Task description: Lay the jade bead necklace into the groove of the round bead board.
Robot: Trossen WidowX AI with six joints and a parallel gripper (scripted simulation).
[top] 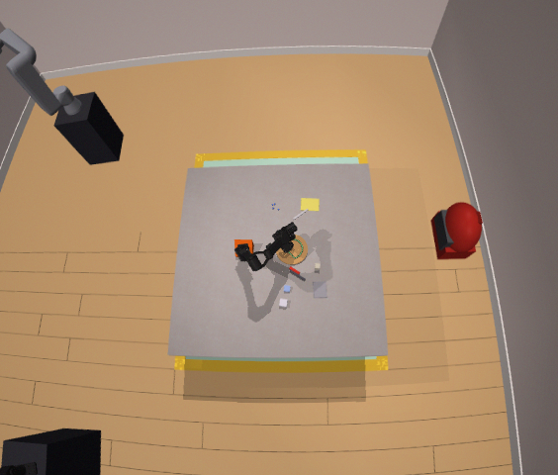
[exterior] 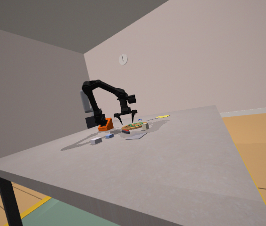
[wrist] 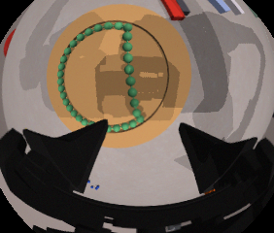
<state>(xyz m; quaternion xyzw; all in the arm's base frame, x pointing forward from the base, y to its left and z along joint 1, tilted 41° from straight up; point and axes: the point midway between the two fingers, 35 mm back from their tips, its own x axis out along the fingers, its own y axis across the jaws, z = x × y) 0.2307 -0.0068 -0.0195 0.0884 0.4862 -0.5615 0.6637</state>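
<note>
Now: the round wooden bead board 7 cm ahead of my gripper tip, 2 cm below it and 1 cm to the right of it. The rest, counted from my gripper tip: beige cube: 21 cm ahead, 14 cm to the right, 1 cm below; red-handled tool: 17 cm to the right, 8 cm ahead, 2 cm below; blue block: 26 cm to the right, 2 cm below, 2 cm ahead.
</note>
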